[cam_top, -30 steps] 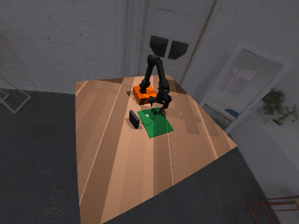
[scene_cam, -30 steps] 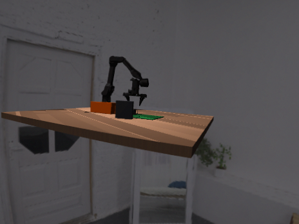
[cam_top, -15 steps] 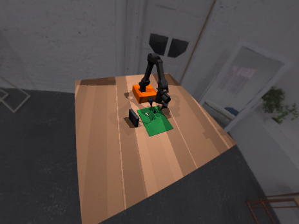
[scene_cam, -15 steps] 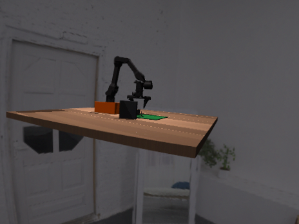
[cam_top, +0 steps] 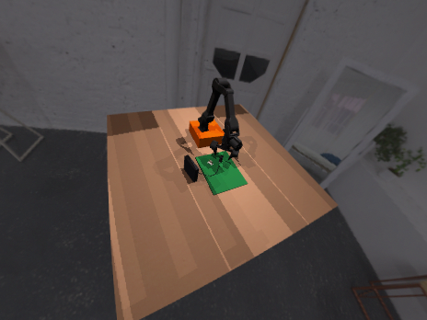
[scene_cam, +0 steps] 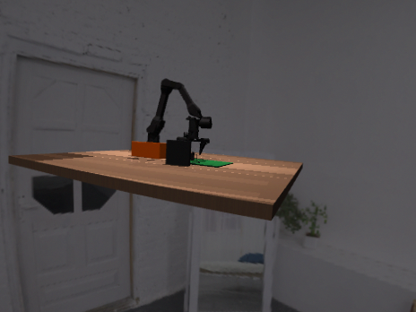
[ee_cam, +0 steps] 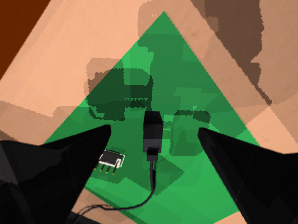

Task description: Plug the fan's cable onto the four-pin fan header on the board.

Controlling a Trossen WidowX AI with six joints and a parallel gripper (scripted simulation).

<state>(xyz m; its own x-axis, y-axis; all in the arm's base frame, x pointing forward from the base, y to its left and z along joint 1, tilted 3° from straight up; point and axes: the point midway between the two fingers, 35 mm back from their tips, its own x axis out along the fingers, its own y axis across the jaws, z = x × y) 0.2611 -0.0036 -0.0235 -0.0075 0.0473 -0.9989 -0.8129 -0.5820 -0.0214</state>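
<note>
The black plug lies 1 cm below my gripper tip. Round my gripper tip: green board: 7 cm ahead, 5 cm to the right, 5 cm below; then black fan: 1 cm ahead, 23 cm to the right, 3 cm above; then white header: 1 cm behind, 8 cm to the right, 3 cm below.
</note>
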